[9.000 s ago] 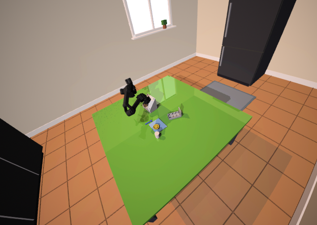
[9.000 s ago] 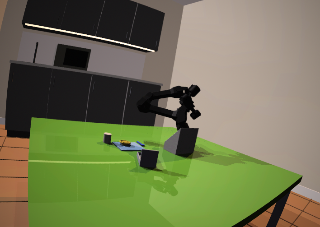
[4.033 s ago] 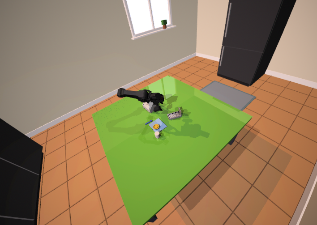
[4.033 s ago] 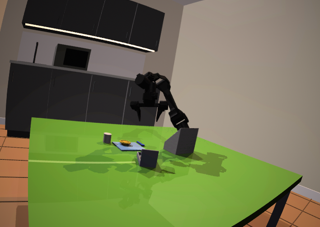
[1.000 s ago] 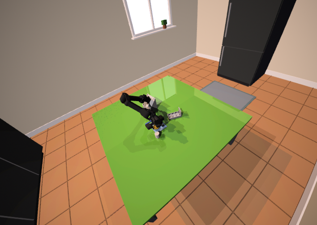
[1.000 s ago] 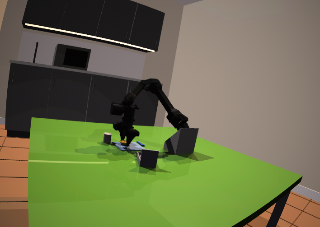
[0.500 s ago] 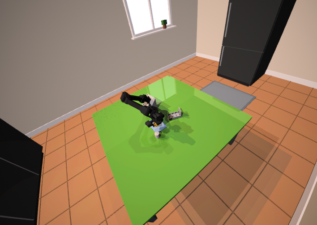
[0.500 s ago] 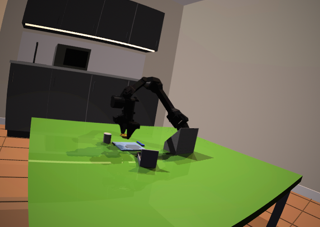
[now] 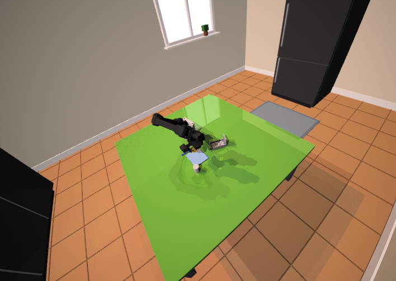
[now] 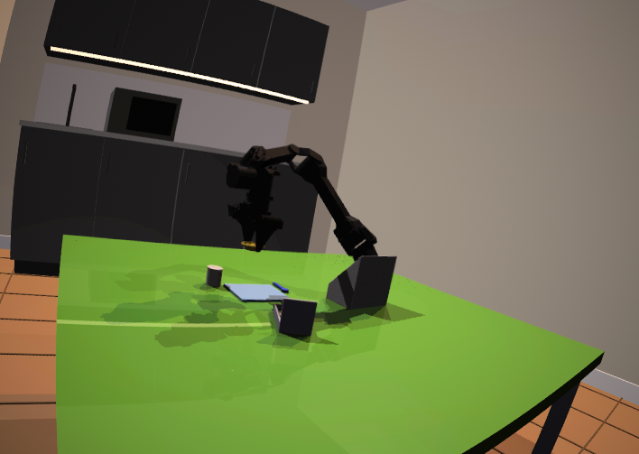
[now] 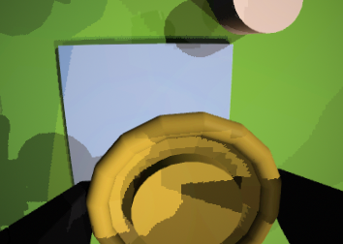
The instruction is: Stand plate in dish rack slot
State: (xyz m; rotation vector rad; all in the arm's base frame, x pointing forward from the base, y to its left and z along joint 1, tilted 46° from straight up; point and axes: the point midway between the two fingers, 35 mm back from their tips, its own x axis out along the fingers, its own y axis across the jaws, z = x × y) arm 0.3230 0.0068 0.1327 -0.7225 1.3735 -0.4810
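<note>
Right now my gripper tip is 30 mm past the grey dish rack, 220 mm to the right of it and 100 mm above it. Round my gripper tip: light blue mat 30 mm behind, 10 mm to the left, 120 mm below; cup 80 mm ahead, 50 mm to the right, 100 mm below; orange plate 10 mm above.
</note>
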